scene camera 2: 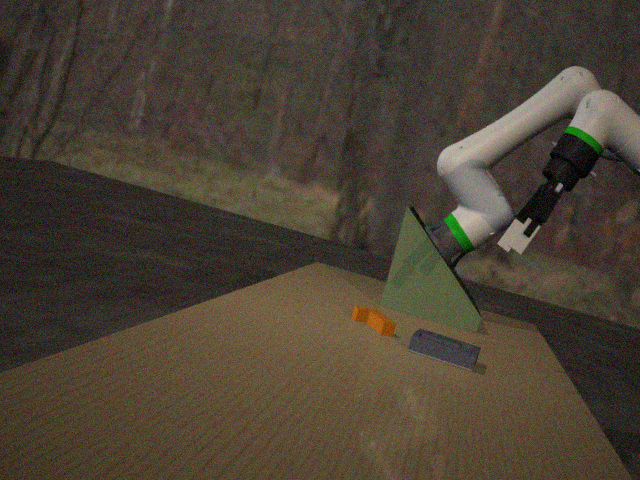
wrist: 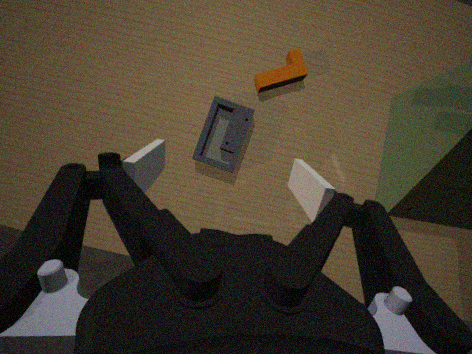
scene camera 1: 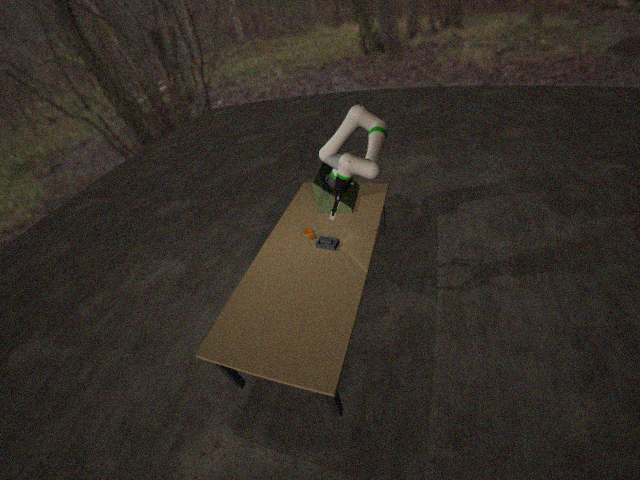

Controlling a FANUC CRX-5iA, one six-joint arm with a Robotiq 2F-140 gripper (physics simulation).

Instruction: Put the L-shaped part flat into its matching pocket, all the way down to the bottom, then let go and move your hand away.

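Where they show: gripper, fingertip midpoint: (scene camera 2: 508, 249) (wrist: 229, 163) (scene camera 1: 333, 213); arm's base, origin of the base link: (scene camera 2: 438, 248) (scene camera 1: 333, 181).
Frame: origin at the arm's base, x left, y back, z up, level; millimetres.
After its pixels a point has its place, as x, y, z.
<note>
The orange L-shaped part (scene camera 1: 309, 233) {-75, -463, -154} (scene camera 2: 375, 320) {-83, -463, -164} (wrist: 285, 74) {-77, -439, -153} lies on the table beside the pocket block, apart from it. The dark grey block (scene camera 1: 327, 242) {81, -537, -158} (scene camera 2: 444, 349) {79, -584, -156} (wrist: 240, 131) {68, -507, -147} lies on the table; the wrist view shows a recessed pocket with a lighter floor in its top. My gripper (scene camera 1: 332, 216) {151, -512, 72} (scene camera 2: 517, 241) {151, -512, 72} (wrist: 229, 163) {151, -512, 72} is open and empty, high above the table. In the wrist view its white pads stand wide apart, with the block beyond them and the L-shaped part farther off.
The green wedge-shaped base (scene camera 1: 330, 200) {12, -165, -67} (scene camera 2: 427, 281) {-1, -166, -83} (wrist: 425, 115) {-33, -167, -85} carries the arm at the table's far end. In the wrist view it stands at the right, with the L-shaped part and the block to its left. The wooden table (scene camera 1: 289, 310) {15, -1100, -183} (scene camera 2: 232, 392) {-187, -1085, -183} has open edges on its long sides.
</note>
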